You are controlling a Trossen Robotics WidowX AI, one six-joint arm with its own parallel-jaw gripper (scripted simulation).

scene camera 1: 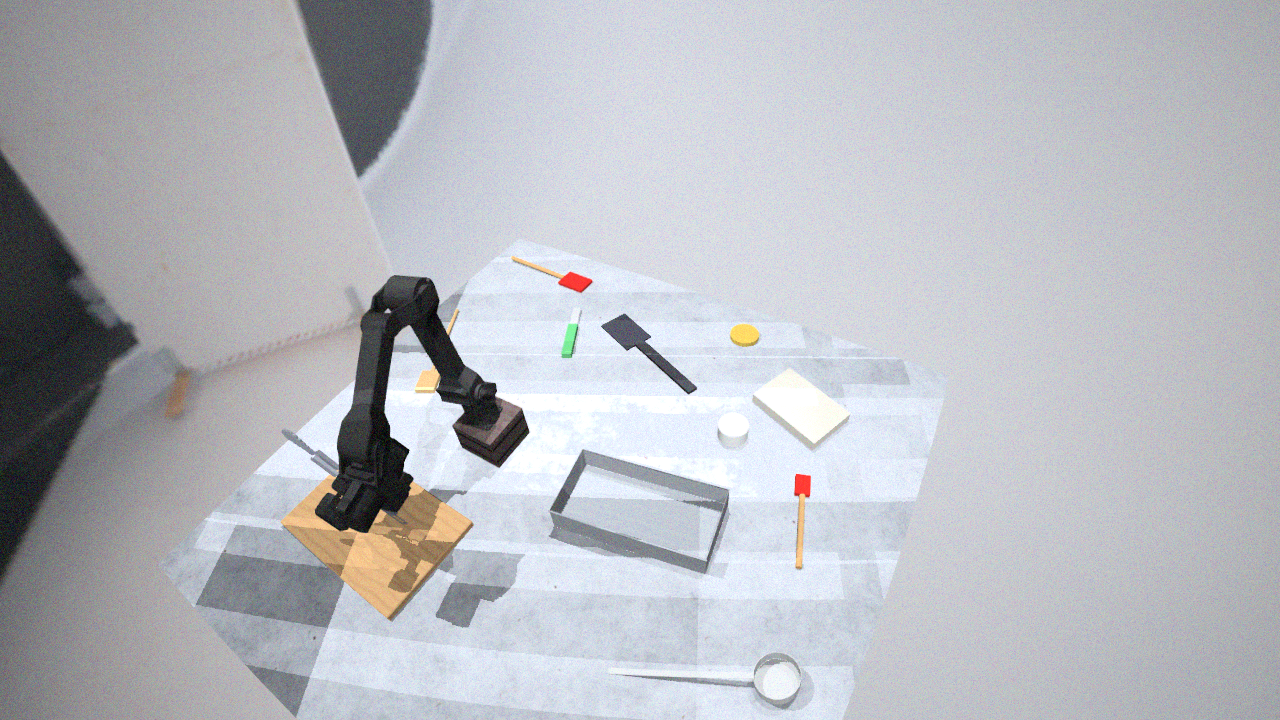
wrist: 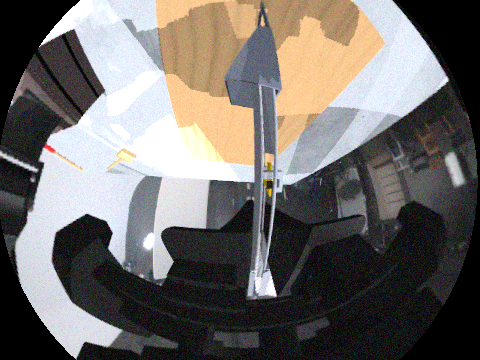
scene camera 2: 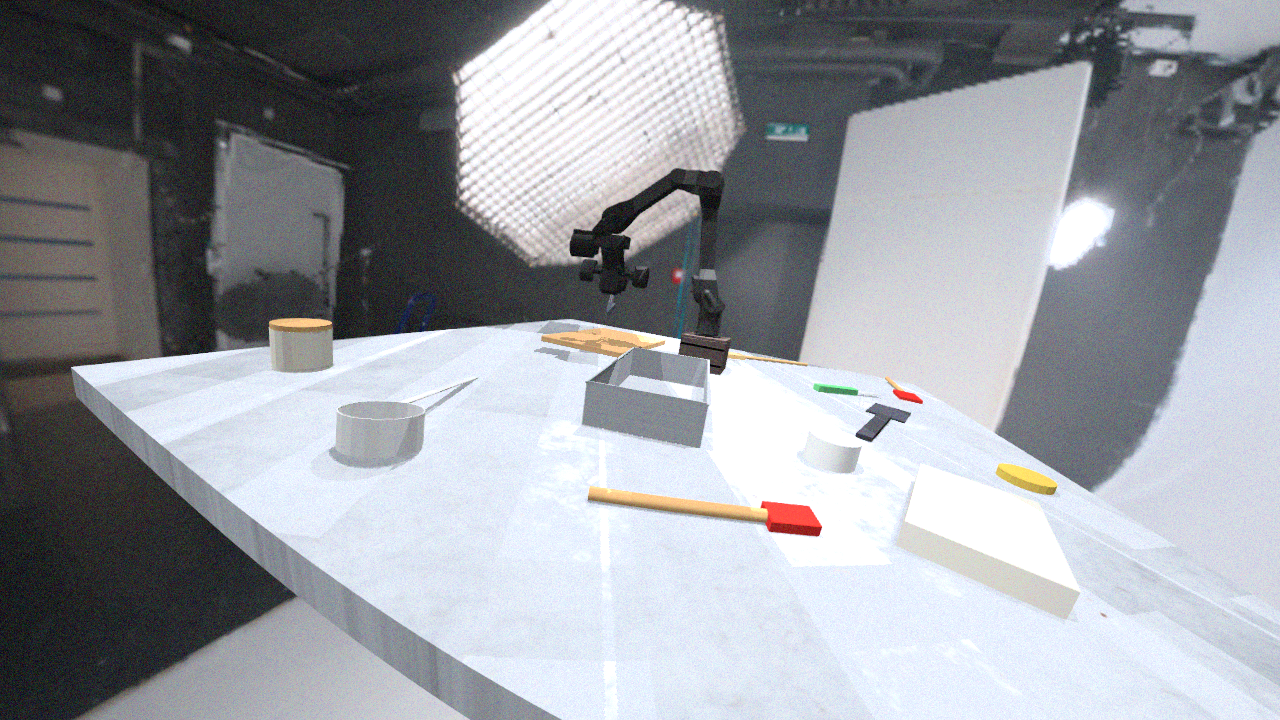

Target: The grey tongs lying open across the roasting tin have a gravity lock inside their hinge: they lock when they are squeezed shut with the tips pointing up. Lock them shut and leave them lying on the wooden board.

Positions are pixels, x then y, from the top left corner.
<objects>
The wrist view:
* my gripper: 254, 203
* wooden board: 197, 50
</objects>
